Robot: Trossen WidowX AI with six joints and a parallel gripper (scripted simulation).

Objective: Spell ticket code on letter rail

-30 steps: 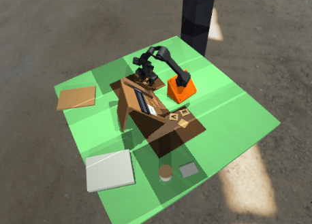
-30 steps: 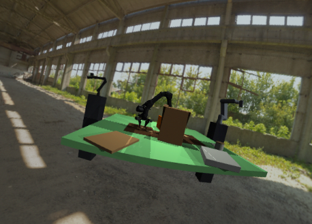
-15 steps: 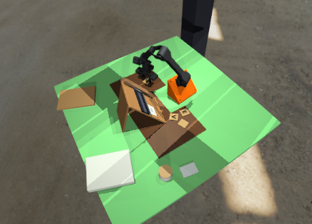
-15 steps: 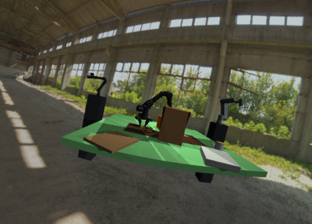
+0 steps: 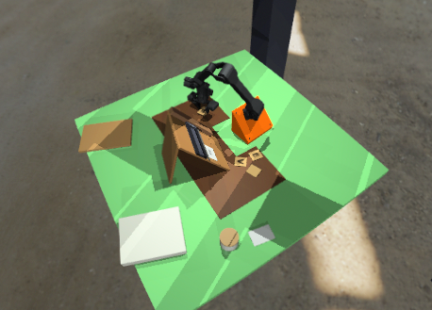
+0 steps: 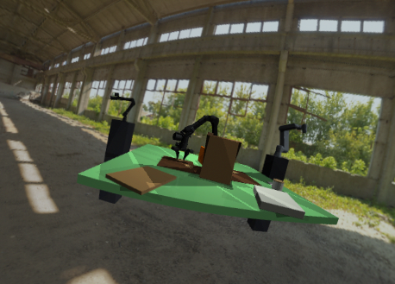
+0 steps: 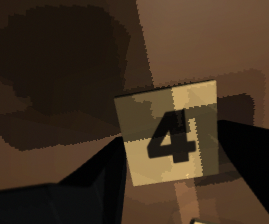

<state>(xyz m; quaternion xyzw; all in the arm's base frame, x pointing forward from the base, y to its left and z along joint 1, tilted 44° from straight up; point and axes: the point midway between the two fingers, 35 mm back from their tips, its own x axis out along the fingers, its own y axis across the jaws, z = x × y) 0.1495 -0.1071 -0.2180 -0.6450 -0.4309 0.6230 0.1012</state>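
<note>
Now: the white ticket 14 cm ahead of my gripper tip, 35 cm to the left of it and 9 cm above it. The rest, counted from my gripper tip: brown mat 4 cm ahead, 24 cm to the left, 2 cm below; white slab 56 cm ahead, 55 cm to the left; tan flat panel 57 cm ahead, 14 cm to the right, 1 cm below.
</note>
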